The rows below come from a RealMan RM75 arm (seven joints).
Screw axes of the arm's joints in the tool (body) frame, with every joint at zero. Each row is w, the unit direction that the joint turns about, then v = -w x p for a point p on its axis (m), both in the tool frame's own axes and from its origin. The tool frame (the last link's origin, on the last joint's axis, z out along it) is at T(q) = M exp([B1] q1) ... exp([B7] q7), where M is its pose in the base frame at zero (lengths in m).
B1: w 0 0 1 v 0 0 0
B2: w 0 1 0 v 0.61 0 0
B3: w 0 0 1 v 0 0 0
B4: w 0 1 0 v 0.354 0 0
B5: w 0 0 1 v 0 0 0
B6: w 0 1 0 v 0.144 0 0
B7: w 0 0 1 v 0 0 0
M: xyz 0 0 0.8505 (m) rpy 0 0 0 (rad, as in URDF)
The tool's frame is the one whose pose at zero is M.
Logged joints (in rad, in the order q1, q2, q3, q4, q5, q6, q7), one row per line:
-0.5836 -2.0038 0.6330 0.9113 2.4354 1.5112 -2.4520
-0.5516 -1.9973 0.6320 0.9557 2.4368 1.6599 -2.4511
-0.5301 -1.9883 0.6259 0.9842 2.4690 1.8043 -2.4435
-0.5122 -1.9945 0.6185 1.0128 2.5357 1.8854 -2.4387
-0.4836 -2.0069 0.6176 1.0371 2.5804 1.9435 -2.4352
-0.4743 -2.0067 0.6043 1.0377 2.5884 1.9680 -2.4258
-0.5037 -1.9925 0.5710 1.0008 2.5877 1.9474 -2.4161
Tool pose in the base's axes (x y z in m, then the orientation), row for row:
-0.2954 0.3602 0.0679 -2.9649 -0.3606 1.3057
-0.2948 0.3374 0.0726 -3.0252 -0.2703 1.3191
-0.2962 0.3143 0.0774 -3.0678 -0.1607 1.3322
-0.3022 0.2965 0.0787 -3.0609 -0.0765 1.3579
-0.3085 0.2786 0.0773 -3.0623 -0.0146 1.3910
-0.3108 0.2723 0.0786 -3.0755 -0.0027 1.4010
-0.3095 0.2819 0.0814 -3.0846 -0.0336 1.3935
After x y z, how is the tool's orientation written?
As angles about the fixed x, y, z axes (roll, pitch, yaw), in radians.
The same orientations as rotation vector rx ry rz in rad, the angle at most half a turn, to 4 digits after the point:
-2.1755 -1.7200 -0.2523
-2.2600 -1.7812 -0.2065
-2.3391 -1.8496 -0.1208
-2.3557 -1.9069 -0.0134
-2.3570 -1.9683 0.0608
-2.3613 -1.9911 0.0626
-2.3584 -1.9753 0.0166

